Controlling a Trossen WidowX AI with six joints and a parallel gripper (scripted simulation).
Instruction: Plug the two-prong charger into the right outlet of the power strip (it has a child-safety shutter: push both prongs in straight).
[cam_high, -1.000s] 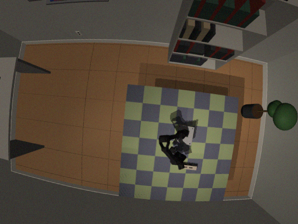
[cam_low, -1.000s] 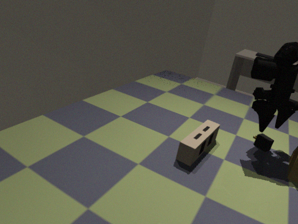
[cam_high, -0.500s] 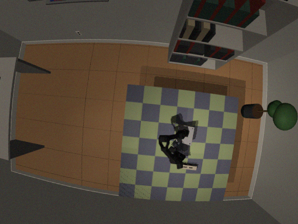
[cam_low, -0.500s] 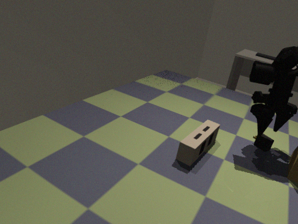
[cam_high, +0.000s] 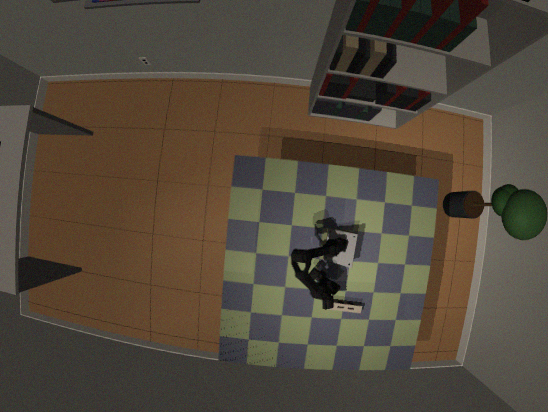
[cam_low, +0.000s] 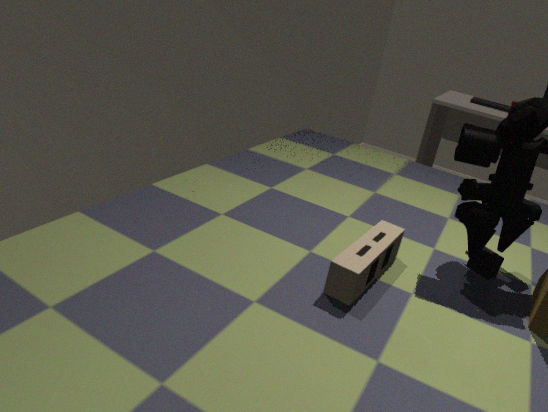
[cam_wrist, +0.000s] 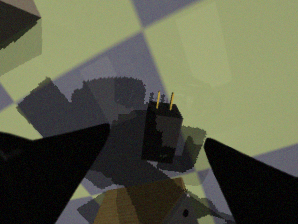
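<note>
My gripper tip is now 10 mm short of the black two-prong charger, 10 mm to the left of it and 10 mm above it.
</note>
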